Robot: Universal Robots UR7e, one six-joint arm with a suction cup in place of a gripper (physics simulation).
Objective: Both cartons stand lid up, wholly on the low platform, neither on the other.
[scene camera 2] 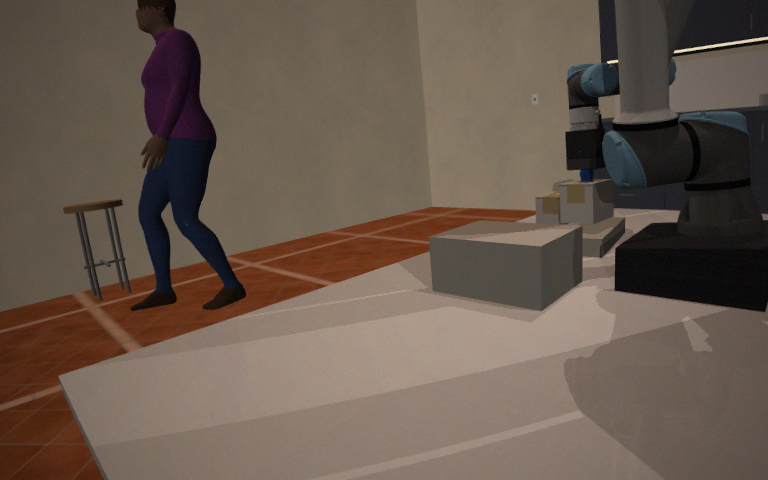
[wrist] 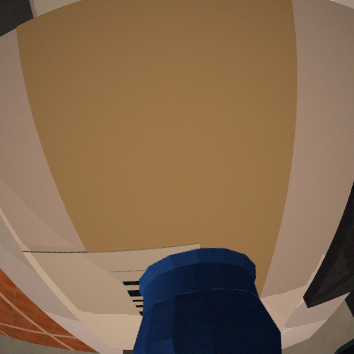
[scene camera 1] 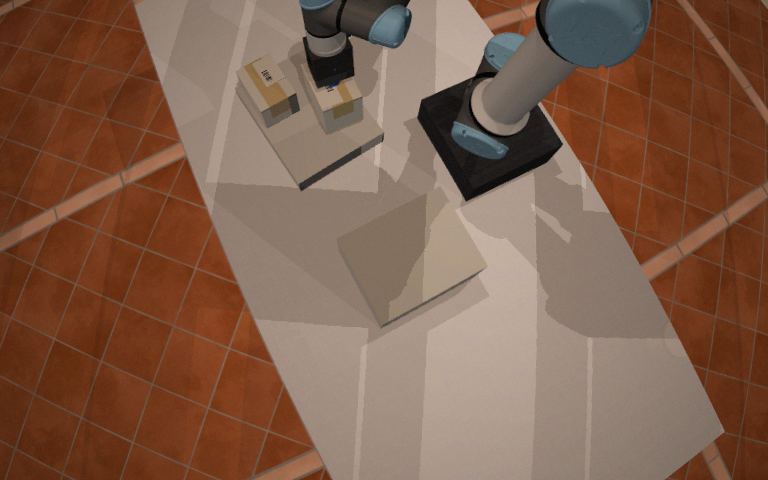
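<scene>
Two grey cartons with brown tape on their lids stand lid up, side by side and apart, on the low platform. The left carton stands free near the platform's far left corner. My suction cup presses on the lid of the right carton and holds it. That carton's underside is level with the platform top; I cannot tell whether it rests on it or hangs just above. The wrist view shows its tape and part of a barcode label.
A taller grey block stands on the table in front of the platform. The arm's black base is to the right. A person in a purple top walks on the tiled floor at the far left.
</scene>
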